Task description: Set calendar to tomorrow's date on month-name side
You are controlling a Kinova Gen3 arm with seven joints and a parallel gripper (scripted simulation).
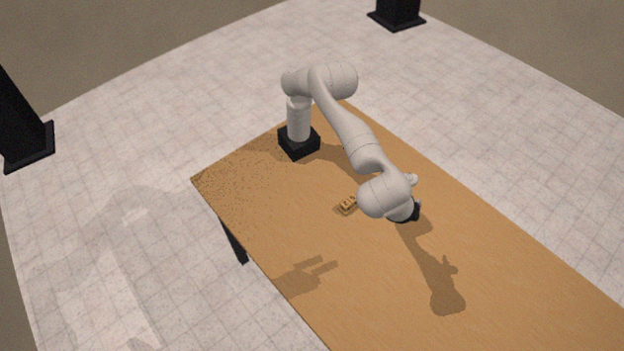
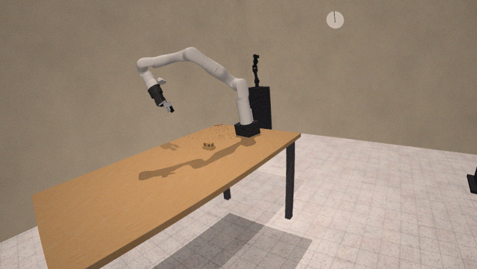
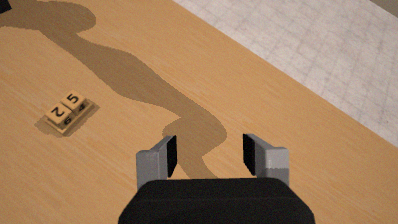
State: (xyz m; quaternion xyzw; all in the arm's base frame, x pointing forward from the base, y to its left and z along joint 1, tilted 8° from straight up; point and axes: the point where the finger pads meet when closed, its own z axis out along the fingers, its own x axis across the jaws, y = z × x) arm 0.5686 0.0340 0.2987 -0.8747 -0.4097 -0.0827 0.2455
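My gripper is now 24 cm past the wooden date cube, 4 cm to the left of it and 28 cm above it. The rest, counted from my hand: wooden tray: 25 cm behind, 2 cm to the right, 30 cm below.
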